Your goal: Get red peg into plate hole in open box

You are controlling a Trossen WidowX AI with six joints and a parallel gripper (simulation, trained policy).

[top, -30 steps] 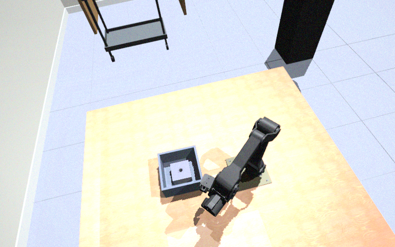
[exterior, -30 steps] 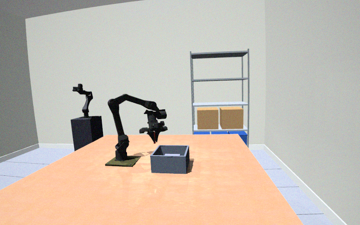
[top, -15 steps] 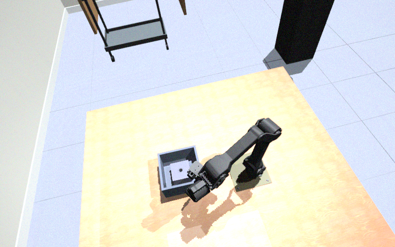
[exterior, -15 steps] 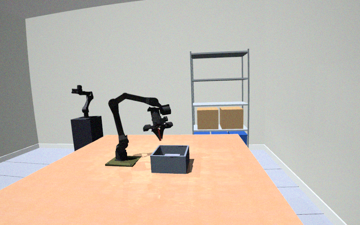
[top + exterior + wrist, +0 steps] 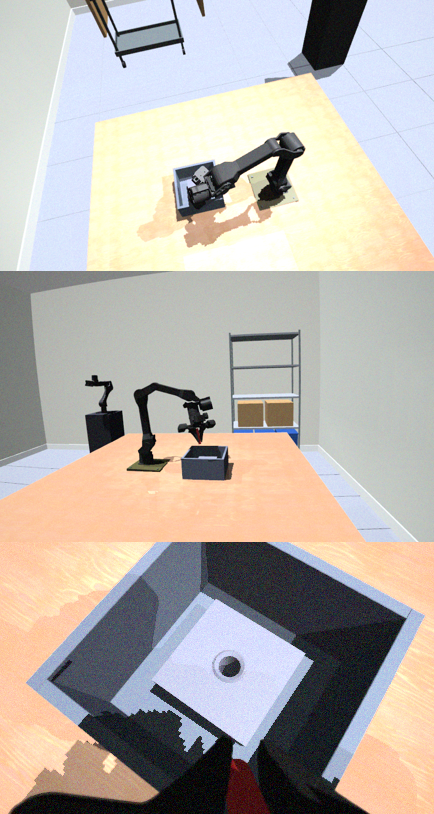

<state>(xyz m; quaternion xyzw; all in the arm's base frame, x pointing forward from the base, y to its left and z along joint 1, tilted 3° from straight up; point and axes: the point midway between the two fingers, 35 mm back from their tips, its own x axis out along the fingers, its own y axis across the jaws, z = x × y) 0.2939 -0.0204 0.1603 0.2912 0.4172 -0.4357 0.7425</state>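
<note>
Now: gripper tip 4 cm short of the box, 5 cm to the left of it and 10 cm above it. From my gripper tip the other things lie so: red peg: 1 cm behind, 2 cm to the left, 3 cm above.
</note>
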